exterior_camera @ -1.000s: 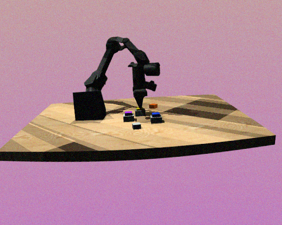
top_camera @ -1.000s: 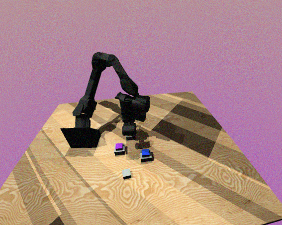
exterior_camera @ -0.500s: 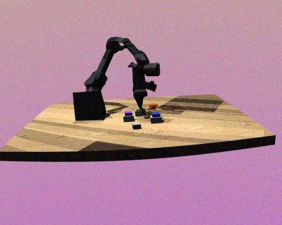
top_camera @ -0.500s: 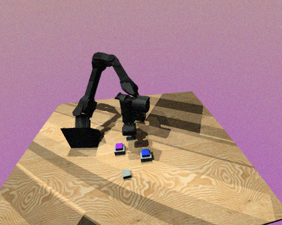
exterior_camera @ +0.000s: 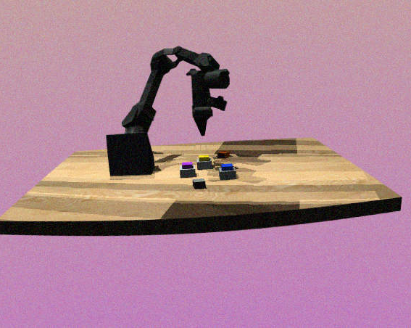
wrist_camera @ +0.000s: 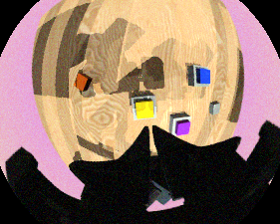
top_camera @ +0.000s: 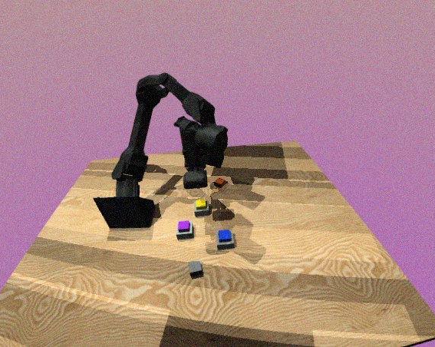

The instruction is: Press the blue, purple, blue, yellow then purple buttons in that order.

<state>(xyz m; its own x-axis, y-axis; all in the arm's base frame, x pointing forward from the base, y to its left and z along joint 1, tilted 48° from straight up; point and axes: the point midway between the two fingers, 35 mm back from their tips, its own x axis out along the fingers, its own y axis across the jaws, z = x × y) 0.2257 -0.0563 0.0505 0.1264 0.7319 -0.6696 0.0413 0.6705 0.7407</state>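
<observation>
Right now my gripper tip is 80 mm to the left of the purple button, 80 mm above it and 60 mm past it. Round my gripper tip: orange block: 130 mm to the left, 100 mm below, 80 mm ahead; blue button: 140 mm to the right, 80 mm below, 60 mm ahead; yellow button: 80 mm below.
</observation>
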